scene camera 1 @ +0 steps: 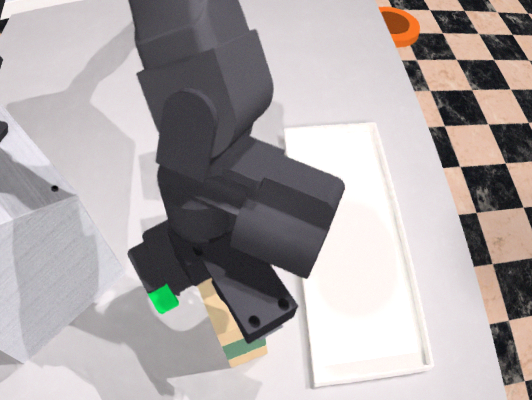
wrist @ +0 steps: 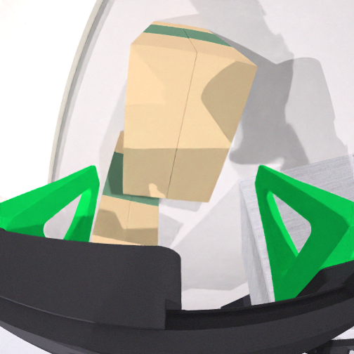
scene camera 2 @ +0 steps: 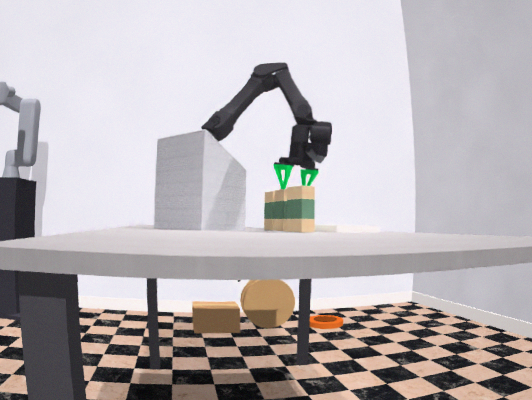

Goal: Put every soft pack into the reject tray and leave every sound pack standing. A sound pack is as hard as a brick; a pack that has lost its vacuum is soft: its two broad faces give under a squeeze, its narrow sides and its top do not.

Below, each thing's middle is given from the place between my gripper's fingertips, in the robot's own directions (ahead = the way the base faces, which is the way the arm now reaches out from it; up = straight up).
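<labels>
For the white reject tray [scene camera 1: 365, 320], my hand is 160 mm short of it, and it's also 120 mm above the tray and 120 mm to the right of it.
</labels>
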